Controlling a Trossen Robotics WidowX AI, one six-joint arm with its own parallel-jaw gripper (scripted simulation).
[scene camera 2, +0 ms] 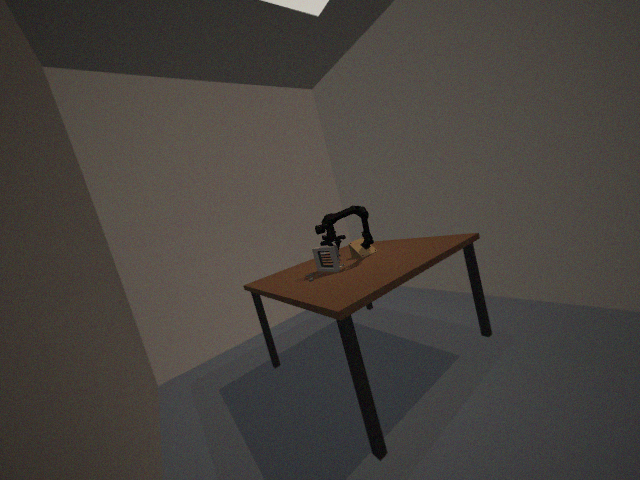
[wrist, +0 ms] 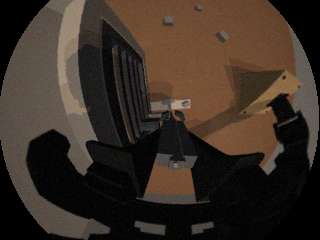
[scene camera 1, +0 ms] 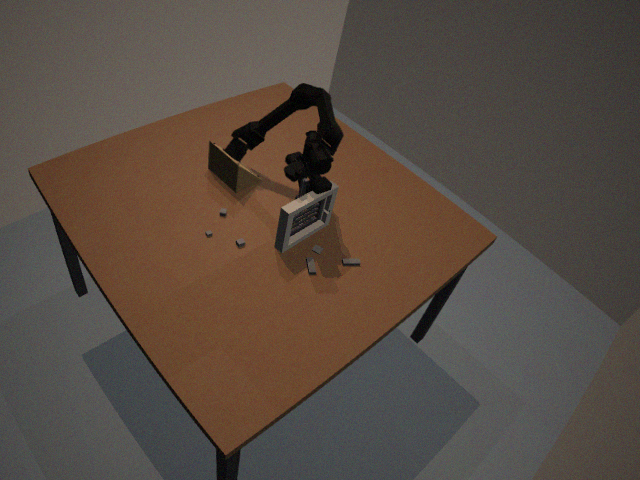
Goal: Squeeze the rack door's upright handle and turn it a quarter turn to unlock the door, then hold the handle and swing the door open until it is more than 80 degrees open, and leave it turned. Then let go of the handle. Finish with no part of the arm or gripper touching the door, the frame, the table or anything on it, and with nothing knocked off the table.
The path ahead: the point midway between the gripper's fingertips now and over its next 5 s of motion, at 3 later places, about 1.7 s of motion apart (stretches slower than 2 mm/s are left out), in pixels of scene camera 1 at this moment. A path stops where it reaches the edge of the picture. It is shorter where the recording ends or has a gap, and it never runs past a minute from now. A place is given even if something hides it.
My gripper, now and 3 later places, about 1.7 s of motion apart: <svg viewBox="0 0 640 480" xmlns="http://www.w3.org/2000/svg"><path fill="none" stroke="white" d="M304 191L281 186L251 192L245 195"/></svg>
